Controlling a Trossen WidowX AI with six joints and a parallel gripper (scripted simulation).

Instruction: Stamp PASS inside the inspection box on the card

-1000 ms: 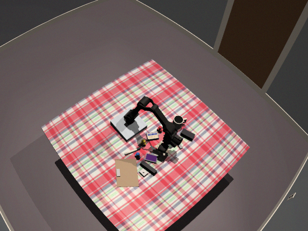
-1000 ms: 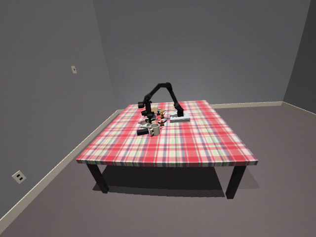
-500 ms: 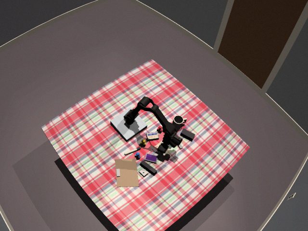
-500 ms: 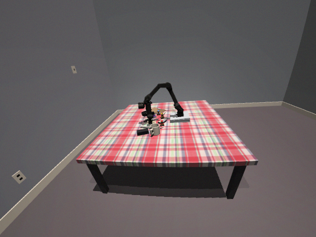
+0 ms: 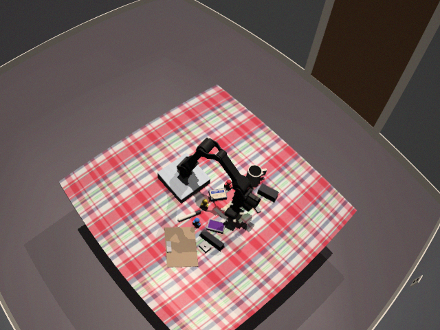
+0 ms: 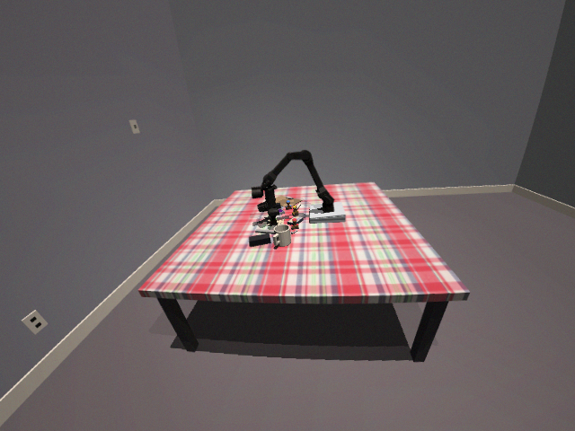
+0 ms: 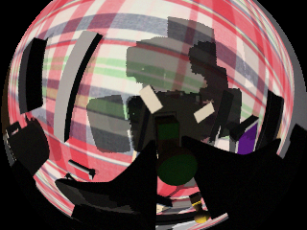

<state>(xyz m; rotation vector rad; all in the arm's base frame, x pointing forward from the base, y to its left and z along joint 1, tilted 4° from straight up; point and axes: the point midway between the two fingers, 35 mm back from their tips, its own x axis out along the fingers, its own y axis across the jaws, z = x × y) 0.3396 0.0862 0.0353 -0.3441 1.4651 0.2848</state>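
My gripper tip is right at the green-knobbed PASS stamp. Also, from my gripper tip: grey bar 120 mm to the left, 20 mm below, 20 mm ahead; blue-and-white pad 140 mm behind, 10 mm to the right, 10 mm below; cream card 20 mm below, 10 mm to the right, 10 mm behind.
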